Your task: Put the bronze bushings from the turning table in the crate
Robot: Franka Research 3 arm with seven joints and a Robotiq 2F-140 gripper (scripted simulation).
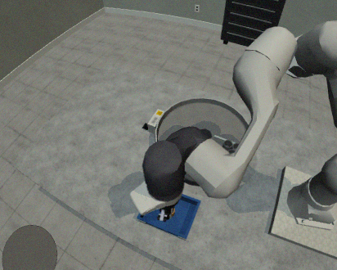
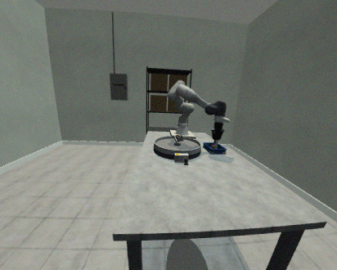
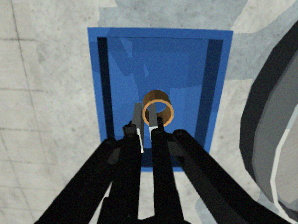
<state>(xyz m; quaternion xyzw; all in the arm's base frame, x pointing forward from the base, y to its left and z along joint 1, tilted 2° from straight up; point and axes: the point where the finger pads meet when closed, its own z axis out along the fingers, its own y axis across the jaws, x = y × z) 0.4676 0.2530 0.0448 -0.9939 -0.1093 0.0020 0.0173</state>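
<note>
Now: the blue crate 10 mm to the right of my hand and 50 mm below it. Also, from my hand: round grey turning table 10 mm ahead, 370 mm to the right, 20 mm below.
</note>
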